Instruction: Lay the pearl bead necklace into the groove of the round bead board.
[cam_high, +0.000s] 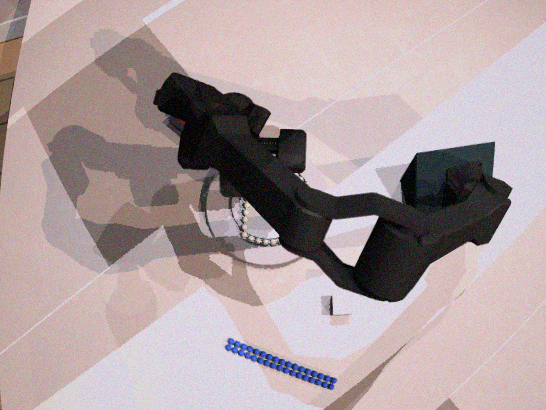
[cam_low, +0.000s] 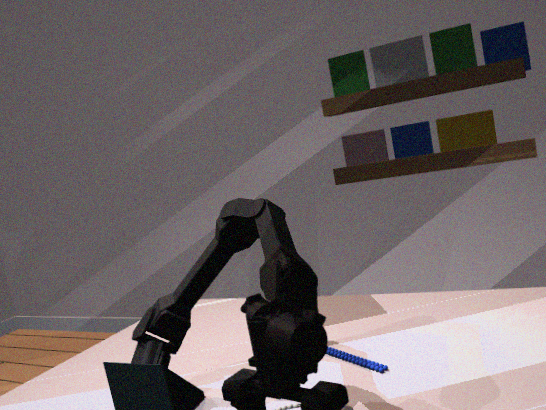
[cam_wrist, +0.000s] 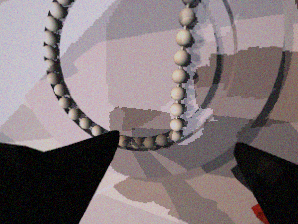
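Right now the round bead board is 20 mm behind my gripper tip, 60 mm to the left of it and 10 mm below it. Also, from my gripper tip: small beige cube: 100 mm behind, 250 mm to the left; grey block: 90 mm ahead, 100 mm to the right, 10 mm below.
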